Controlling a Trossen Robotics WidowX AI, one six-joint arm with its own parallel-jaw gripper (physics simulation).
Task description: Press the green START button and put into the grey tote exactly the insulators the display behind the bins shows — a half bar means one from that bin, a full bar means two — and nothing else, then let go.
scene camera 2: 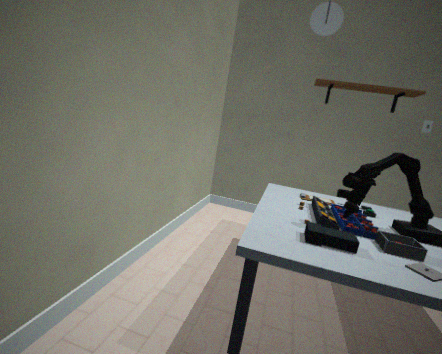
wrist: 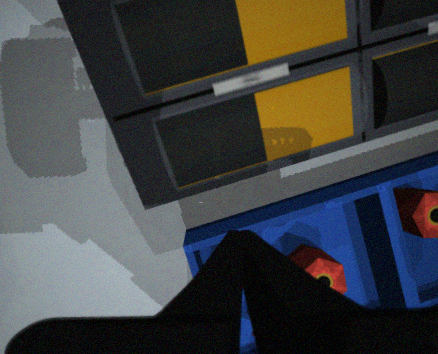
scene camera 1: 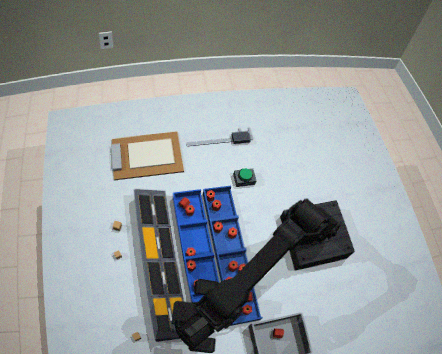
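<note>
My gripper (scene camera 2: 351,211) (wrist: 239,241) is shut and empty, above the end blue bin beside the display; the arm hides its fingertips in scene camera 1. A red insulator (wrist: 322,272) stands in that bin, partly behind a finger. Blue bins (scene camera 1: 193,239) hold other red insulators, some hidden by the arm. The display (scene camera 1: 138,215) (wrist: 131,165) shows one full yellow bar (scene camera 1: 150,242) in its second row and two half bars (wrist: 295,30) (wrist: 306,112) in its end row. The grey tote (scene camera 1: 305,334) (scene camera 2: 400,249) holds one red insulator (scene camera 1: 278,333). The green button (scene camera 1: 245,174) stands beyond the bins.
Small tan blocks (scene camera 1: 117,225) (scene camera 1: 117,255) (scene camera 1: 136,336) lie left of the display. A clipboard (scene camera 1: 179,155) and a caliper-like tool (scene camera 1: 241,137) lie beyond the bins. A long black box (scene camera 2: 331,239) stands near the display's end, and a flat plate (scene camera 2: 425,271) lies near the tote.
</note>
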